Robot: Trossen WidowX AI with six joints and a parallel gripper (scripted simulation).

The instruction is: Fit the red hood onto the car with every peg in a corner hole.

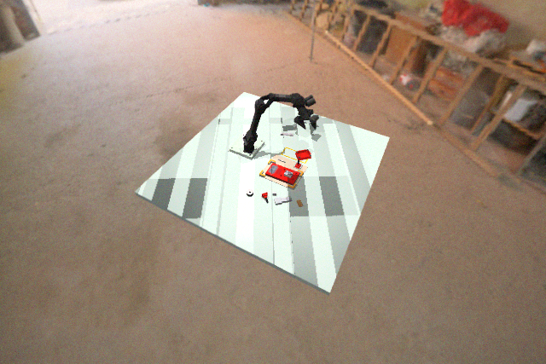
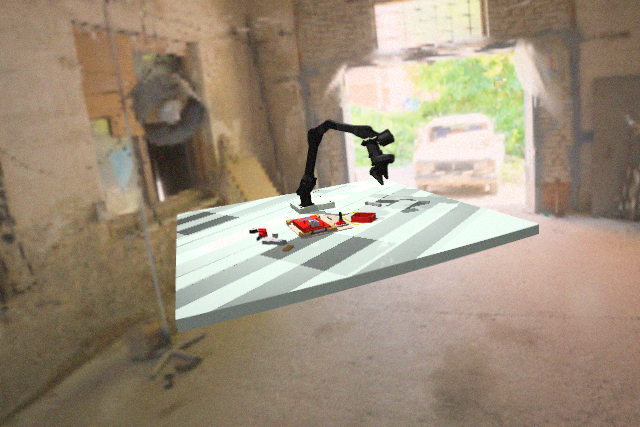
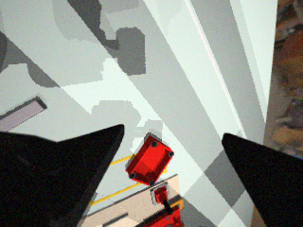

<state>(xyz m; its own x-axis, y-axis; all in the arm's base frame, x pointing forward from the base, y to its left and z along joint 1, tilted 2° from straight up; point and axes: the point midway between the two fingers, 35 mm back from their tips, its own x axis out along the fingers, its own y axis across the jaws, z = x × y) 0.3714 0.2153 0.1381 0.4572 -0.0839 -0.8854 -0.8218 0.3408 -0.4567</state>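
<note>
Now: gripper tip 14 cm above the red hood, 13 cm to the left of it and 1 cm past it. Round my gripper tip: grey bar: 18 cm behind, 14 cm below, 6 cm to the left.
</note>
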